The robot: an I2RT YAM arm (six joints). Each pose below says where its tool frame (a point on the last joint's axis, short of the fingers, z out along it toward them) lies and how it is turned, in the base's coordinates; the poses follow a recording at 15 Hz.
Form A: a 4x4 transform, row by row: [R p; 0 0 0 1], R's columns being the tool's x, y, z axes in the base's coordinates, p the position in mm. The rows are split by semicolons.
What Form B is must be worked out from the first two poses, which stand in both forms.
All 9 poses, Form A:
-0.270 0.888 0.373 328; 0.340 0.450 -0.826 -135; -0.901 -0.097 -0.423 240; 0 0 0 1
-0.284 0.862 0.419 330; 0.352 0.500 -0.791 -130; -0.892 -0.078 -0.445 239; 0 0 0 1
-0.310 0.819 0.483 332; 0.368 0.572 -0.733 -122; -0.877 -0.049 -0.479 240; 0 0 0 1
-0.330 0.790 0.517 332; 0.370 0.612 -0.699 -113; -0.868 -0.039 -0.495 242; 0 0 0 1
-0.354 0.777 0.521 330; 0.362 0.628 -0.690 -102; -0.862 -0.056 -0.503 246; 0 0 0 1
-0.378 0.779 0.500 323; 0.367 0.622 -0.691 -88; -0.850 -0.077 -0.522 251; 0 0 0 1
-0.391 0.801 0.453 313; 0.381 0.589 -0.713 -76; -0.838 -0.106 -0.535 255; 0 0 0 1
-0.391 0.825 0.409 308; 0.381 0.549 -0.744 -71; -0.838 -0.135 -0.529 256; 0 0 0 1
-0.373 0.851 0.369 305; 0.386 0.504 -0.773 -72; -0.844 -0.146 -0.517 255; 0 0 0 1
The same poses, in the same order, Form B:
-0.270 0.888 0.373 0.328; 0.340 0.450 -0.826 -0.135; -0.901 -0.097 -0.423 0.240; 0 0 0 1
-0.284 0.862 0.419 0.330; 0.352 0.500 -0.791 -0.130; -0.892 -0.078 -0.445 0.239; 0 0 0 1
-0.310 0.819 0.483 0.332; 0.368 0.572 -0.733 -0.122; -0.877 -0.049 -0.479 0.240; 0 0 0 1
-0.330 0.790 0.517 0.332; 0.370 0.612 -0.699 -0.113; -0.868 -0.039 -0.495 0.242; 0 0 0 1
-0.354 0.777 0.521 0.330; 0.362 0.628 -0.690 -0.102; -0.862 -0.056 -0.503 0.246; 0 0 0 1
-0.378 0.779 0.500 0.323; 0.367 0.622 -0.691 -0.088; -0.850 -0.077 -0.522 0.251; 0 0 0 1
-0.391 0.801 0.453 0.313; 0.381 0.589 -0.713 -0.076; -0.838 -0.106 -0.535 0.255; 0 0 0 1
-0.391 0.825 0.409 0.308; 0.381 0.549 -0.744 -0.071; -0.838 -0.135 -0.529 0.256; 0 0 0 1
-0.373 0.851 0.369 0.305; 0.386 0.504 -0.773 -0.072; -0.844 -0.146 -0.517 0.255; 0 0 0 1

